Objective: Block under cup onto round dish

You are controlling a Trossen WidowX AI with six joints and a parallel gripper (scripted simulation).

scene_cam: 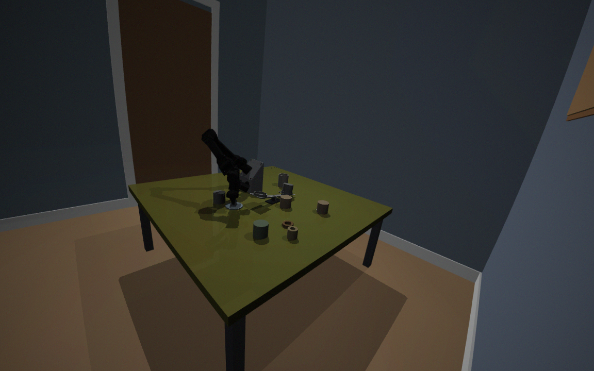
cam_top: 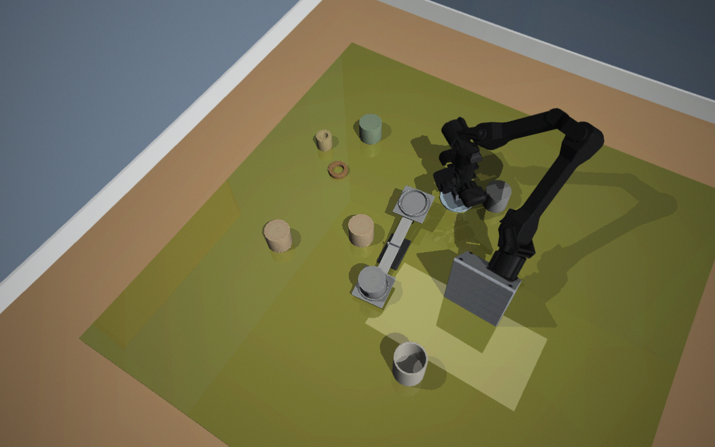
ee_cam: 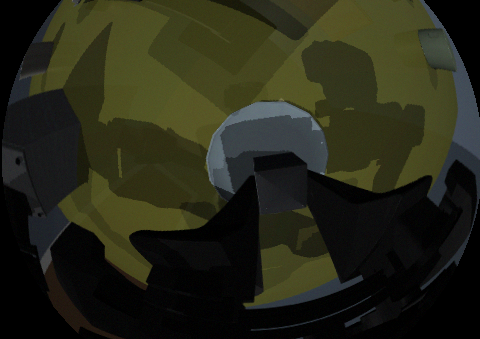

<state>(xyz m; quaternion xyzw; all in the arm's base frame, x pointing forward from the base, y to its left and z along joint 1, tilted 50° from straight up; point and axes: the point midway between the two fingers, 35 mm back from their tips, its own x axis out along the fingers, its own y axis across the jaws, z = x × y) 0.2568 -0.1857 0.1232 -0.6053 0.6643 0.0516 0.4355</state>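
Right now the grey block is 1 cm above my gripper tip. Also, from my gripper tip: small balance (4 cm ahead, 26 cm to the left); then green cylinder (34 cm ahead, 1 cm to the right, 2 cm above); then pale blue round dish (2 cm below).
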